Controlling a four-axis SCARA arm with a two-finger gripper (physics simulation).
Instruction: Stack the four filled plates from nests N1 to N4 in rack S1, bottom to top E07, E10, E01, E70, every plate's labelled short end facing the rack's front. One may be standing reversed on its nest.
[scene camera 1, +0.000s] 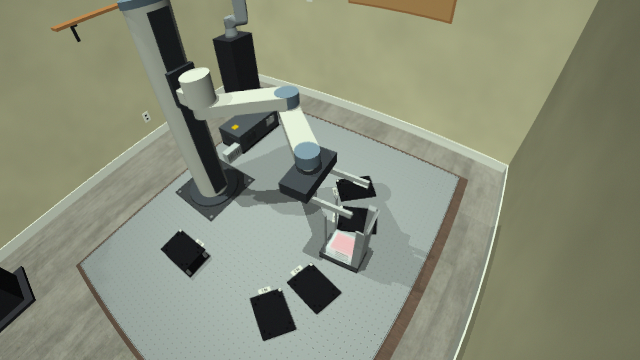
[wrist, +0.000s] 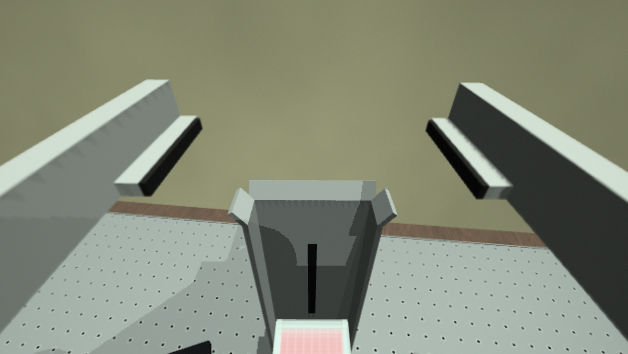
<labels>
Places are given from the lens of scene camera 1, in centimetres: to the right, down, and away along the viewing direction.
my gripper (scene camera 1: 360, 199): 11, 5, 76
black nest (scene camera 1: 313, 287): -2, 38, 95
black nest (scene camera 1: 272, 314): -16, 46, 88
</labels>
